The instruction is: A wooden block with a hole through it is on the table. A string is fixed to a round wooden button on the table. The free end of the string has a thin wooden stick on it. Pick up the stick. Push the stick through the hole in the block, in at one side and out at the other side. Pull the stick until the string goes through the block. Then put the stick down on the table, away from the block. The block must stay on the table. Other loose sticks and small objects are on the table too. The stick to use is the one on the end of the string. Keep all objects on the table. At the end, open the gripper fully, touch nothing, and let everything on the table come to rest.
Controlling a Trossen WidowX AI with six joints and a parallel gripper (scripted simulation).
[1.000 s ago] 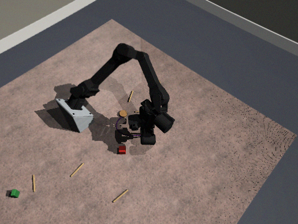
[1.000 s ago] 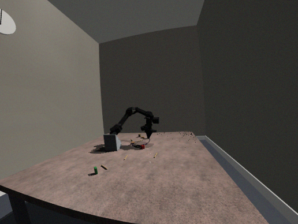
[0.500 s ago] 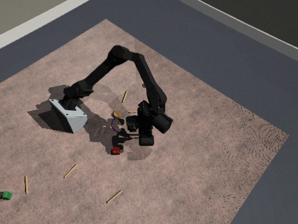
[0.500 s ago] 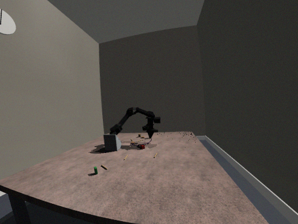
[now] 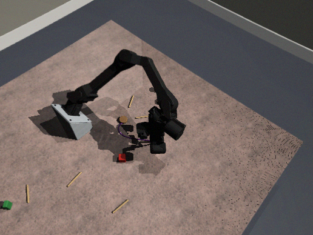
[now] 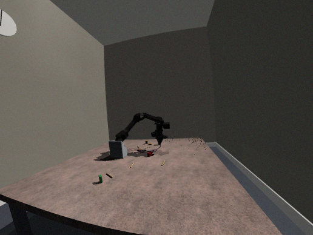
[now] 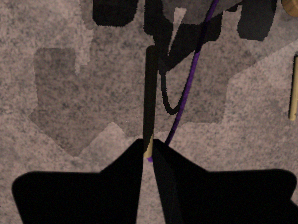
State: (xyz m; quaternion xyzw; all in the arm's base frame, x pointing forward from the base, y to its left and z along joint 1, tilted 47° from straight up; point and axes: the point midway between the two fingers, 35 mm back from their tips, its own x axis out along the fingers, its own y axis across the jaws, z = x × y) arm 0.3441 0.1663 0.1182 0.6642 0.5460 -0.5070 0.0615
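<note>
My gripper tip is 5 cm past the small red block, 14 cm to the left of it and 4 cm above it. The rest, counted from my gripper tip: thin wooden stick 1 cm behind, 1 cm to the right; then wooden cylinder 24 cm behind, 24 cm to the left, 4 cm below; then round wooden button 21 cm behind, 1 cm to the right, 5 cm below.
</note>
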